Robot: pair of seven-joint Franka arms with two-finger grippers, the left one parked.
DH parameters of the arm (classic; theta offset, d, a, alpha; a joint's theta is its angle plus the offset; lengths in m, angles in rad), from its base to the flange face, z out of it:
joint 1: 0 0.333 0 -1.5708
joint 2: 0 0 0 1.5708
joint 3: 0 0.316 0.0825 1.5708
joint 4: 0 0 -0.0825 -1.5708
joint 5: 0 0.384 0 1.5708
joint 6: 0 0 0.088 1.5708
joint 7: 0 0.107 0 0
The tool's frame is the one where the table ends.
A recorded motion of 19 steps. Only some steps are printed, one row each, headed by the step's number.
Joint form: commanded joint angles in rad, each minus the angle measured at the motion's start. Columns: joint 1, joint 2, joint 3, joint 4, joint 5, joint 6, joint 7.
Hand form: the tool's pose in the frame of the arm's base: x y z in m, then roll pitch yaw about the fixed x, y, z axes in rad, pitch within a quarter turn. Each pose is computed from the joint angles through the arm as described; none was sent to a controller.
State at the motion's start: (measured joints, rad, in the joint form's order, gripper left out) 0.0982 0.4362 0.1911 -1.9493 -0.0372 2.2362 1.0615
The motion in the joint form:
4: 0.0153 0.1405 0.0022 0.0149 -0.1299 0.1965 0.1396
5: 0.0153 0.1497 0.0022 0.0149 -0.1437 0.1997 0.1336
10: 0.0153 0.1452 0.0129 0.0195 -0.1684 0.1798 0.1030
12: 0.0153 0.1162 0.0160 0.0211 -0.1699 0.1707 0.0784
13: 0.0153 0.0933 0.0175 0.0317 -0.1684 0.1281 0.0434
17: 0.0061 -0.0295 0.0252 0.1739 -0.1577 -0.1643 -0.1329
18: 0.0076 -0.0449 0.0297 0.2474 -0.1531 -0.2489 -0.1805
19: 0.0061 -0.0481 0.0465 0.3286 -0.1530 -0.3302 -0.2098
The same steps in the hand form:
4: 0.5877 0.1824 0.1839 3.0850 0.0269 -0.7917
5: 0.5867 0.1823 0.1786 3.0779 0.0241 -0.7748
10: 0.5853 0.1878 0.1821 3.0656 0.0193 -0.7165
12: 0.5885 0.1897 0.1997 3.0808 0.0043 -0.6883
13: 0.5906 0.1894 0.2143 3.0684 0.0043 -0.6555
17: 0.6126 0.1818 0.3271 3.0153 -0.0003 -0.5186
18: 0.6207 0.1840 0.3633 3.0143 -0.0018 -0.4811
19: 0.6271 0.1907 0.3968 3.0166 -0.0023 -0.4518

